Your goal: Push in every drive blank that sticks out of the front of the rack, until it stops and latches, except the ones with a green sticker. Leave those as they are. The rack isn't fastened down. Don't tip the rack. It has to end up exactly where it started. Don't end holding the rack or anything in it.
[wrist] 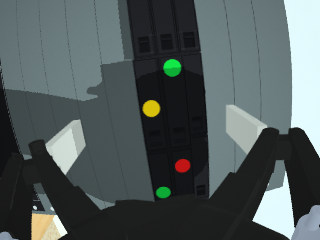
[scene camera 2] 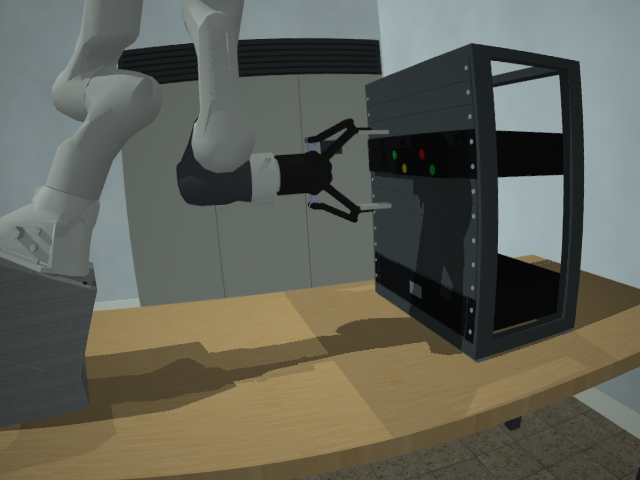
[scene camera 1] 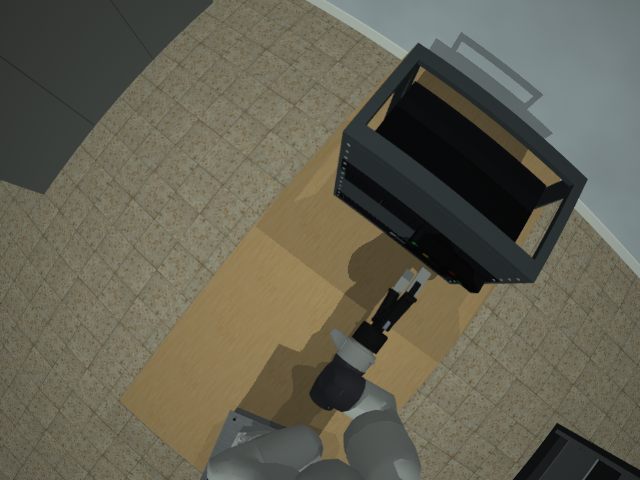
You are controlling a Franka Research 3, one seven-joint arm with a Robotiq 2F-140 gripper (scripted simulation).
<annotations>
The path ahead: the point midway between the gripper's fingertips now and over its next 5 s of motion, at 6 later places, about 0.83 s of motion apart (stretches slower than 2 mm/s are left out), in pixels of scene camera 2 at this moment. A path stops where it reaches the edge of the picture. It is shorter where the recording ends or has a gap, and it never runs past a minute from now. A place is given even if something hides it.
My gripper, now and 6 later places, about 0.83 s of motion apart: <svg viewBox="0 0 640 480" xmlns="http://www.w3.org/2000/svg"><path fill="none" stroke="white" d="M387 168L401 166L414 167L414 168L384 171L400 167L401 168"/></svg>
</annotations>
